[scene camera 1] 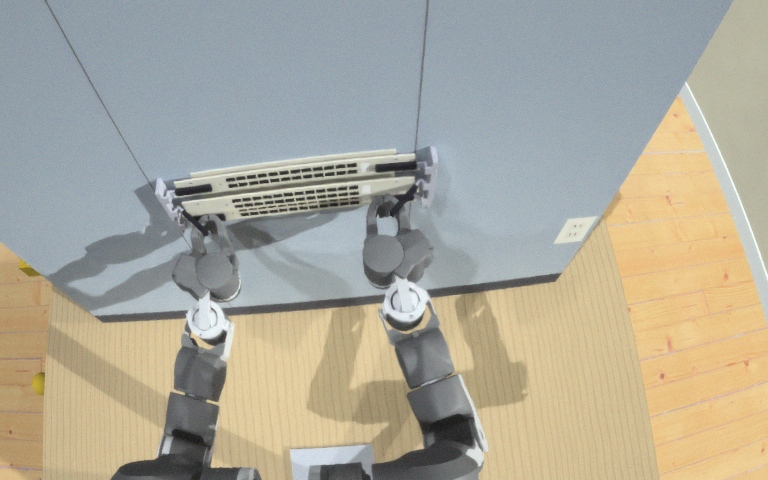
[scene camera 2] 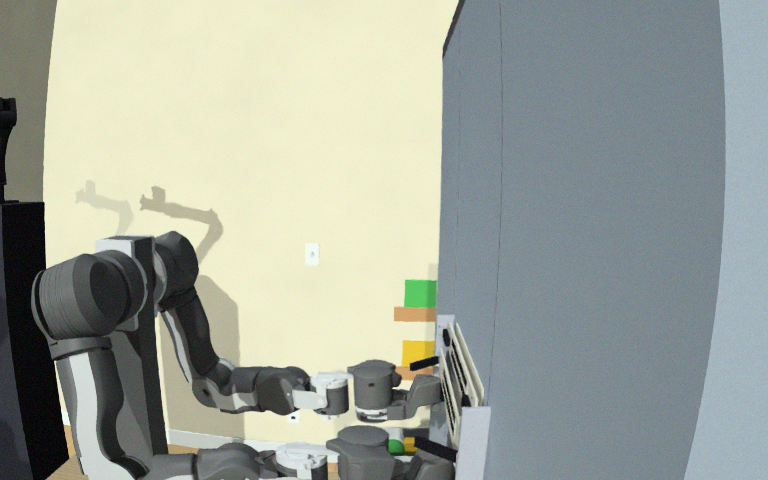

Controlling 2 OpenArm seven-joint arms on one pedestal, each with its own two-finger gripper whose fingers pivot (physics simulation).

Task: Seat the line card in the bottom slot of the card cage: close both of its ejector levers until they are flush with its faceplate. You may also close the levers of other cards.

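Observation:
The card cage [scene camera 1: 432, 172] [scene camera 2: 474, 441] holds several beige cards on the grey-blue panel. One card has black levers [scene camera 1: 193, 189] [scene camera 1: 396, 166] lying along its faceplate. Below it, a black lever juts out at the left end [scene camera 1: 195, 221] [scene camera 2: 424, 362] and another at the right end [scene camera 1: 404, 199] [scene camera 2: 434, 448]. My left gripper [scene camera 1: 209, 218] [scene camera 2: 438, 390] is shut and empty, its tips at the lower left of the faceplates beside a dark lever piece. My right gripper [scene camera 1: 386, 199] is shut and empty, its tips at the lower right. The bottom card's levers are mostly hidden by the fingers.
The grey-blue panel [scene camera 1: 509, 84] [scene camera 2: 611, 226] rises behind the cage. A power outlet [scene camera 1: 575, 230] is at its lower right. In scene camera 2, a green block [scene camera 2: 419, 293] and a yellow block [scene camera 2: 417, 353] sit on small shelves behind the left gripper.

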